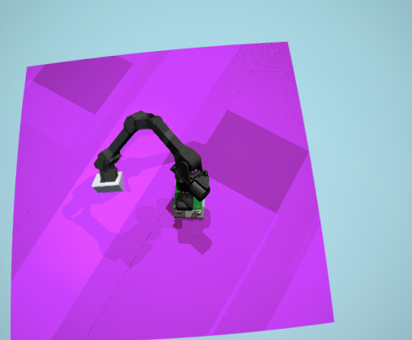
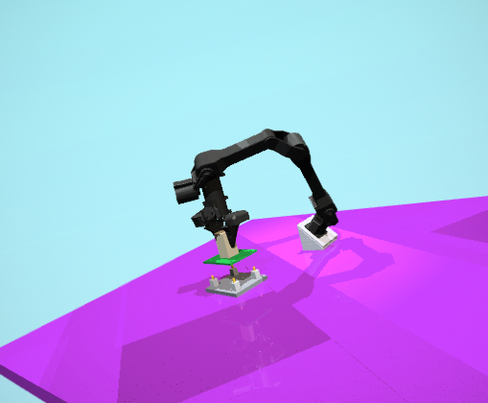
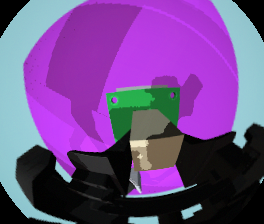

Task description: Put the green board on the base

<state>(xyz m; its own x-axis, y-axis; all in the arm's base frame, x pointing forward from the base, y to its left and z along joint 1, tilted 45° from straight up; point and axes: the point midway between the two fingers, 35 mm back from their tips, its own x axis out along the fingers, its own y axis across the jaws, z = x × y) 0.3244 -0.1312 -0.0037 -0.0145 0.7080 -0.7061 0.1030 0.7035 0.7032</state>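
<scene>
Right now my gripper tip is 110 mm above the grey base and 10 mm to the left of it. Round my gripper tip: green board: 10 mm below.
</scene>
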